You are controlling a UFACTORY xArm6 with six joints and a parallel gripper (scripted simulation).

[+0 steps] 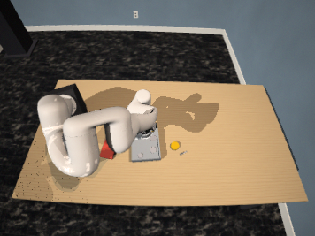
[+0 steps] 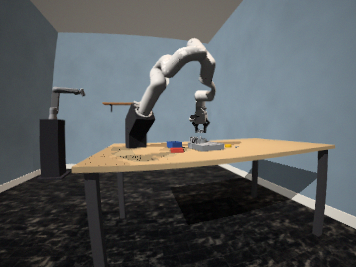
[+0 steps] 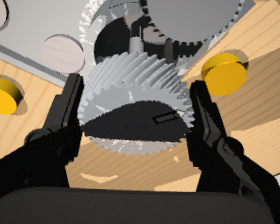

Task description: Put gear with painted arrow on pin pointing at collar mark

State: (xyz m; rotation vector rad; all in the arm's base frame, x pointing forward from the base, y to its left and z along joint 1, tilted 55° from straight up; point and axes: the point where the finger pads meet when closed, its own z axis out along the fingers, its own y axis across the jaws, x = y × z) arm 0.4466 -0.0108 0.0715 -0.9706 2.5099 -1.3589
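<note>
Right now the grey toothed gear is right at my hand. Also, from my hand: red block: 220 mm behind, 120 mm below, 80 mm to the right; blue block: 190 mm behind, 120 mm below, 80 mm to the left; grey screw: 220 mm ahead, 150 mm to the right, 120 mm below.
</note>
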